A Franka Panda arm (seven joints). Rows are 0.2 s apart.
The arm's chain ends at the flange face. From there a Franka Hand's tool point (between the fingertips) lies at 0.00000 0.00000 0.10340 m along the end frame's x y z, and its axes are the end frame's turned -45 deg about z.
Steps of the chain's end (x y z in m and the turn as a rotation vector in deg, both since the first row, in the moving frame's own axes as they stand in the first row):
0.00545, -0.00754, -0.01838, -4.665, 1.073, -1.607
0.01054, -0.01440, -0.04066, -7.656, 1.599, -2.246
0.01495, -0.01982, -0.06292, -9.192, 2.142, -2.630
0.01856, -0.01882, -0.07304, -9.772, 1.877, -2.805
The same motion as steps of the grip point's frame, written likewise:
0.00471, 0.00590, -0.01874, -4.057, -2.540, -1.607
0.01016, 0.00919, -0.04162, -6.544, -4.283, -2.246
0.01596, 0.01116, -0.06432, -8.014, -4.985, -2.630
0.01677, 0.01485, -0.07460, -8.237, -5.583, -2.805

